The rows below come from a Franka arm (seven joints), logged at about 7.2 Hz.
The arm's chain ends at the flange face. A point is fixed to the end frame.
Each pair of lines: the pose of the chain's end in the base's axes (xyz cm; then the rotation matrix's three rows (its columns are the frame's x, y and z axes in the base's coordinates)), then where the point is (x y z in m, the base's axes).
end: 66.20 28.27 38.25; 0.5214 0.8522 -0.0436; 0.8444 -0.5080 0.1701; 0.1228 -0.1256 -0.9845
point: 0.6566 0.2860 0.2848
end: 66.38 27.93 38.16; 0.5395 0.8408 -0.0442; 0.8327 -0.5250 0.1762; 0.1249 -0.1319 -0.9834
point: 0.6581 0.2832 0.2839
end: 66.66 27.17 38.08; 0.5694 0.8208 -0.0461; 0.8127 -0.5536 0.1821; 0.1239 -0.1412 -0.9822
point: 0.6602 0.2763 0.2832
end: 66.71 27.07 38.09; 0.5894 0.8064 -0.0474; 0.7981 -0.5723 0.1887; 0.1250 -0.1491 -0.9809
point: 0.6603 0.2760 0.2834
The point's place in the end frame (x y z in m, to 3 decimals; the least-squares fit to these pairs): -0.012 0.006 0.097
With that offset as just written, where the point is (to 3 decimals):
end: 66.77 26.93 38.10; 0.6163 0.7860 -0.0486; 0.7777 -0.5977 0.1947; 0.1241 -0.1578 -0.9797
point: 0.660 0.275 0.284
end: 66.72 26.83 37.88; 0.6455 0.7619 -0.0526; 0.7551 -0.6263 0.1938; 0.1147 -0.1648 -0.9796
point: 0.659 0.274 0.281
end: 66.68 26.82 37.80; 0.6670 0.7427 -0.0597; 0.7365 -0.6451 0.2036; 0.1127 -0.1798 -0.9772
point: 0.657 0.275 0.281
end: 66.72 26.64 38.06; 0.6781 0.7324 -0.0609; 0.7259 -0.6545 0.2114; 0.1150 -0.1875 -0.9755
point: 0.658 0.274 0.283
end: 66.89 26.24 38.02; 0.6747 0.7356 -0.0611; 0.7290 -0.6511 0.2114; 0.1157 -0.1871 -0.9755
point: 0.659 0.270 0.283
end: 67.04 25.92 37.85; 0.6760 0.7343 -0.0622; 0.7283 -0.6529 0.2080; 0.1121 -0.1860 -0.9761
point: 0.661 0.267 0.281
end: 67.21 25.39 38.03; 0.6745 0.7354 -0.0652; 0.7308 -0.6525 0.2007; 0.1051 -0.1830 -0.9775
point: 0.662 0.261 0.283
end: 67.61 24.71 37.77; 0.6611 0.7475 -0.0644; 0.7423 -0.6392 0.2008; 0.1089 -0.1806 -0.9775
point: 0.666 0.254 0.280
